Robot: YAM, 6 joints.
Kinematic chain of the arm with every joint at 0, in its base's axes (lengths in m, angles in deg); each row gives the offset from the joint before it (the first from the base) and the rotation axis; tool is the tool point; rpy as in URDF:
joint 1: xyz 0 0 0.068 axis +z
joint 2: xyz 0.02 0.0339 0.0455 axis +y
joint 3: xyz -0.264 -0.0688 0 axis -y
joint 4: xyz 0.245 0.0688 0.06 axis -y
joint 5: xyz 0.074 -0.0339 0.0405 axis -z
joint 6: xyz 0.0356 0 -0.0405 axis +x
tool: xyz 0 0 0 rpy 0 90 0
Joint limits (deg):
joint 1: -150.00..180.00
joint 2: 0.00..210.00
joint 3: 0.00..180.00
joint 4: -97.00..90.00
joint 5: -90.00..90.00
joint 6: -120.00..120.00
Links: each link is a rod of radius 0.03 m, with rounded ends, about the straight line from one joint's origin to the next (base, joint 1, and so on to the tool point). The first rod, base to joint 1, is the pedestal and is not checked.
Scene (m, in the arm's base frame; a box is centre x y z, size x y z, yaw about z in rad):
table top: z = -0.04
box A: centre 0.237 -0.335 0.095 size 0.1 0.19 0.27 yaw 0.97
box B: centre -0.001 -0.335 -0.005 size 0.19 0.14 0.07 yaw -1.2
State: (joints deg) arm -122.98 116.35 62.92 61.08 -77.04 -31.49
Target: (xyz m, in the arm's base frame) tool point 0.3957 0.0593 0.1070
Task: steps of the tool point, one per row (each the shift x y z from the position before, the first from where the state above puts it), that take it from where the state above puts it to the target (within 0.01 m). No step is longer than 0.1 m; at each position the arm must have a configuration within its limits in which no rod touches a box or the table.
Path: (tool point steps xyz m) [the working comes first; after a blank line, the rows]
Joints at the target: 3.51 125.84 57.01 59.07 -79.08 -31.49
Straight joint move there: touches box A.

1: 0.0939 -0.0165 0.0282
2: 0.0911 0.0083 0.0256
3: 0.0819 0.0307 0.0229
4: 0.0670 0.0488 0.0200
5: 0.0484 0.0612 0.0170
6: 0.0281 0.0676 0.0139
7: 0.0076 0.0675 0.0106
8: 0.0634 0.0137 -0.0399
9: 0.0550 0.0335 -0.0534
10: 0.0386 0.0499 -0.0647
11: 0.0162 0.0596 -0.0732

